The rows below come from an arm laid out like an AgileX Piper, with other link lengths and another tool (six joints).
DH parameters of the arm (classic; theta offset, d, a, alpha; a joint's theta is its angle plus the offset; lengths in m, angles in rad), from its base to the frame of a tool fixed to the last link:
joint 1: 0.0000 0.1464 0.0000 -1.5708
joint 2: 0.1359 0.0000 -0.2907 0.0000
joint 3: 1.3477 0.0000 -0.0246 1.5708
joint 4: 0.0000 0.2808 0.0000 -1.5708
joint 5: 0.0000 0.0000 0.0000 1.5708
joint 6: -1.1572 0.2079 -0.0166 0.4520
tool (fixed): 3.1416 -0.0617 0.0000 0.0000
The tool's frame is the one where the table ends.
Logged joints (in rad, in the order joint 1, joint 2, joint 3, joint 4, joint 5, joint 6), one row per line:
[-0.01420, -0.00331, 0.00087, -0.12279, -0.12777, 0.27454]
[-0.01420, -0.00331, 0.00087, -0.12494, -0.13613, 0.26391]
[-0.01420, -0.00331, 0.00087, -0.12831, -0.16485, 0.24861]
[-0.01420, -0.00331, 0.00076, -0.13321, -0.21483, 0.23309]
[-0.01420, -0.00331, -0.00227, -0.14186, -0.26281, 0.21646]
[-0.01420, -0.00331, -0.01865, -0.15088, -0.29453, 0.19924]
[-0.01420, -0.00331, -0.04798, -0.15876, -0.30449, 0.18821]
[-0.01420, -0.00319, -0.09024, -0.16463, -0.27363, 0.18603]
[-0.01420, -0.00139, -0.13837, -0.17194, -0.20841, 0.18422]
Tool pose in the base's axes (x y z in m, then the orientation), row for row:
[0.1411, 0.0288, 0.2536, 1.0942, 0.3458, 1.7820]
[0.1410, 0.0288, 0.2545, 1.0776, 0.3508, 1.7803]
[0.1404, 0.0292, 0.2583, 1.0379, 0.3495, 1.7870]
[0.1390, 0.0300, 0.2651, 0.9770, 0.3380, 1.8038]
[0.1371, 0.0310, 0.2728, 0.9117, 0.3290, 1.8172]
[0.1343, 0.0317, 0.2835, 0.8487, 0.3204, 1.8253]
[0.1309, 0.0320, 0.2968, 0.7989, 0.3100, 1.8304]
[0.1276, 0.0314, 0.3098, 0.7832, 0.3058, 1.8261]
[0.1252, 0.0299, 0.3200, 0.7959, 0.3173, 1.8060]
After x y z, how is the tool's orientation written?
As a rotation vector, in radians.
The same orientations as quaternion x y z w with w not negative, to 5 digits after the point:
[0.45029, 0.14231, 0.73334, 0.48908]
[0.44423, 0.14462, 0.73392, 0.49306]
[0.42905, 0.14448, 0.73871, 0.49935]
[0.40515, 0.14017, 0.74802, 0.50663]
[0.37945, 0.13693, 0.75632, 0.51502]
[0.35461, 0.13387, 0.76267, 0.52409]
[0.33485, 0.12993, 0.76720, 0.53141]
[0.32891, 0.12842, 0.76688, 0.53594]
[0.33493, 0.13352, 0.75999, 0.54075]

